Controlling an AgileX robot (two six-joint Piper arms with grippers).
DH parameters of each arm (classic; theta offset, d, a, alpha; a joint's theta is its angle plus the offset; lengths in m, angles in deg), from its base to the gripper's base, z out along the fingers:
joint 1: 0 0.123 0 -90
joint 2: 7.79 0 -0.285 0
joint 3: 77.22 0 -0.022 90
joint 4: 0 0.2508 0 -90
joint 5: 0 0 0.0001 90
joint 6: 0 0.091 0 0
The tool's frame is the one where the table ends.
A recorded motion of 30 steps. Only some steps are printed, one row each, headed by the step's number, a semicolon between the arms.
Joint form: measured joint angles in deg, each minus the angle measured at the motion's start. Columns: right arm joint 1, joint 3, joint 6, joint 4, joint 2, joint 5; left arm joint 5, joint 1, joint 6, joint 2, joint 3, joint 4.
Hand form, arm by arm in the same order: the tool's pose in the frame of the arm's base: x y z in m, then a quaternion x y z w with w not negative. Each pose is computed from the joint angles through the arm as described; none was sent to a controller.
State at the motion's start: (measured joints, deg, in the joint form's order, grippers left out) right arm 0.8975 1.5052 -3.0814 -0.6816 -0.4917 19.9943; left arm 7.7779 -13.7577 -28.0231 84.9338 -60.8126 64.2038
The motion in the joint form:
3: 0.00 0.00 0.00 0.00 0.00 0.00; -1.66 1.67 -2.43 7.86 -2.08 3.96
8: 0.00 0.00 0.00 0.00 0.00 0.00; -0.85 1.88 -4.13 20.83 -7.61 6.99
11: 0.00 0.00 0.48 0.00 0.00 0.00; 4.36 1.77 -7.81 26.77 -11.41 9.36
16: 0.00 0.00 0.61 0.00 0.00 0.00; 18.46 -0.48 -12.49 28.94 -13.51 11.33
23: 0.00 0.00 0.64 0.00 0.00 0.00; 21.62 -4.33 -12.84 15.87 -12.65 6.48
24: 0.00 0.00 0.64 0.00 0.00 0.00; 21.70 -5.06 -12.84 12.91 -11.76 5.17
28: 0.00 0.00 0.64 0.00 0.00 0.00; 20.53 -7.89 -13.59 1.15 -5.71 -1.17
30: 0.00 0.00 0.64 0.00 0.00 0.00; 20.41 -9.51 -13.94 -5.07 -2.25 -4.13
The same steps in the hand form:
3: 0.0534 0.0005 0.1733 -0.03097 0.79812 -0.01645 0.60148; 0.3633 -0.0685 0.2761 0.33473 0.78444 0.15612 0.49824
8: 0.0534 0.0005 0.1733 -0.03097 0.79812 -0.01645 0.60148; 0.4053 -0.0745 0.2173 0.35506 0.80991 0.15771 0.43943
11: 0.0534 0.0005 0.1733 -0.02762 0.79824 -0.01393 0.60154; 0.4242 -0.0712 0.1923 0.33295 0.83095 0.18474 0.40564
16: 0.0534 0.0005 0.1733 -0.02672 0.79827 -0.01325 0.60156; 0.4265 -0.0679 0.1868 0.27735 0.85028 0.26402 0.36111
23: 0.0534 0.0005 0.1733 -0.02651 0.79828 -0.01309 0.60156; 0.3923 -0.0837 0.2743 0.22341 0.83116 0.24579 0.44592
24: 0.0534 0.0005 0.1733 -0.02651 0.79828 -0.01309 0.60156; 0.3812 -0.0856 0.2889 0.21442 0.82837 0.23517 0.46100
28: 0.0534 0.0005 0.1733 -0.02651 0.79828 -0.01309 0.60156; 0.3303 -0.0896 0.3264 0.18244 0.82555 0.17141 0.50578
30: 0.0534 0.0005 0.1733 -0.02651 0.79828 -0.01309 0.60156; 0.3017 -0.0891 0.3405 0.16851 0.82289 0.14035 0.52418

